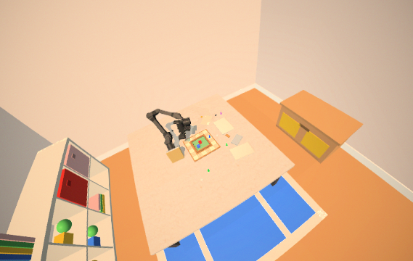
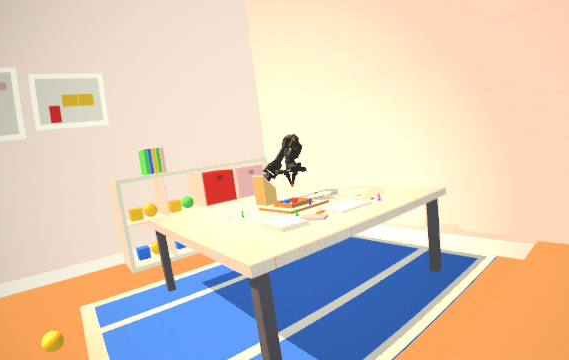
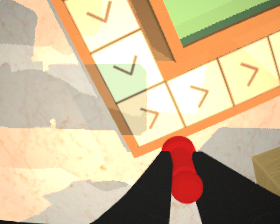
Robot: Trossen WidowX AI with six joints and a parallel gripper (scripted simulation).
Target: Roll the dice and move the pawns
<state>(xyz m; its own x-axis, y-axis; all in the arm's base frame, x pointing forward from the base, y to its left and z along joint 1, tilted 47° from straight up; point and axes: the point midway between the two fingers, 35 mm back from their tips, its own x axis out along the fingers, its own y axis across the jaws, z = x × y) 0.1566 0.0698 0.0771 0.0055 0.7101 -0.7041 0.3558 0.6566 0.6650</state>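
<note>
Right now the blue pawn is 230 mm ahead of my gripper tip, 60 mm to the right of it and 80 mm below it. From my gripper tip the other things lie so: red pawn 10 mm above; then grey card 450 mm ahead, 230 mm to the right, 100 mm below; then purple pawn 500 mm ahead, 180 mm to the left, 90 mm below.
</note>
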